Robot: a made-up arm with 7 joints.
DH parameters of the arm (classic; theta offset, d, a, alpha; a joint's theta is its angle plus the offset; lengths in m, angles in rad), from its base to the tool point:
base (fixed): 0 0 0 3.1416
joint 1: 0 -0.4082 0 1.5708
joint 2: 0 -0.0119 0 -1.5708
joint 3: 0 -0.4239 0 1.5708
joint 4: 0 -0.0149 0 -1.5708
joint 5: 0 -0.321 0 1.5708
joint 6: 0 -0.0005 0 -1.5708
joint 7: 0 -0.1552 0 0
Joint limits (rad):
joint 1: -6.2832..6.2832
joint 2: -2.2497..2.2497
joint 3: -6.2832..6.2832
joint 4: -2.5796..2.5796
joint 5: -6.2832..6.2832
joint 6: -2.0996..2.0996
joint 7: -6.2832..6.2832
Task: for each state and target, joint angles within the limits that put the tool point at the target. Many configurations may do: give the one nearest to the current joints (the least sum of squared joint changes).
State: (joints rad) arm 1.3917 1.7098 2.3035 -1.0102 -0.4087 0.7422 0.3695
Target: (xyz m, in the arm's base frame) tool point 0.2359 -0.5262 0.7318
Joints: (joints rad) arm 1.7554 0.6394 1.9690 -1.6041 -0.4030 1.1656 0.3695
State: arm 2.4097 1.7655 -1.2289 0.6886 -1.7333 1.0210 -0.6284
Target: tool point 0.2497 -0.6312 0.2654
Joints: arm 1.7745 1.7958 -1.2233 1.1559 -1.5766 1.0407 -0.6284
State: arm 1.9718 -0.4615 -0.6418 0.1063 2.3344 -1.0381 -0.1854
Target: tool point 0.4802 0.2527 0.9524
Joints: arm 2.2581 -0.8469 -0.8154 0.3413 2.2944 -1.2831 -0.1854
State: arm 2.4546 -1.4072 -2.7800 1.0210 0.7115 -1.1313 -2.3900
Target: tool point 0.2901 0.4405 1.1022
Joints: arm 2.2155 -0.5736 -2.8342 0.3105 0.5910 -0.6912 -2.3900
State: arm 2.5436 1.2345 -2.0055 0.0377 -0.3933 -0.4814 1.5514
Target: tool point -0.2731 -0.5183 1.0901
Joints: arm 2.0849 0.6973 -2.0275 0.0812 -0.3920 -0.1232 1.5514
